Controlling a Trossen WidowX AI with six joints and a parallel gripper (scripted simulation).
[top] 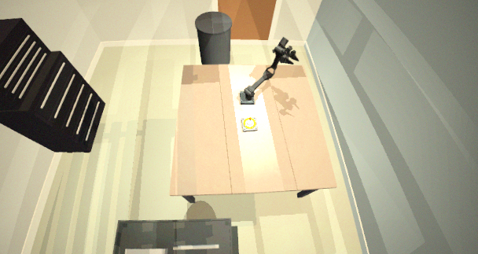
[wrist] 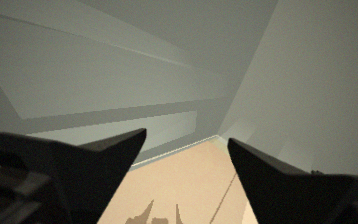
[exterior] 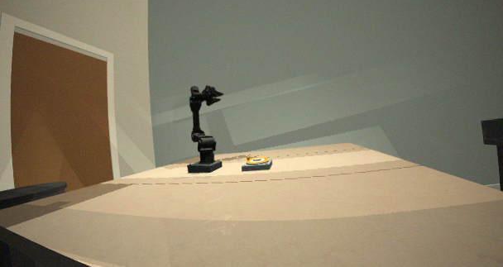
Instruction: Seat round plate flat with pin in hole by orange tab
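Now: the round plate 410 mm below my gripper tip, 360 mm to the right of it and 270 mm ahead of it. Round my gripper tip: square grey base 430 mm below, 370 mm to the right, 290 mm ahead.
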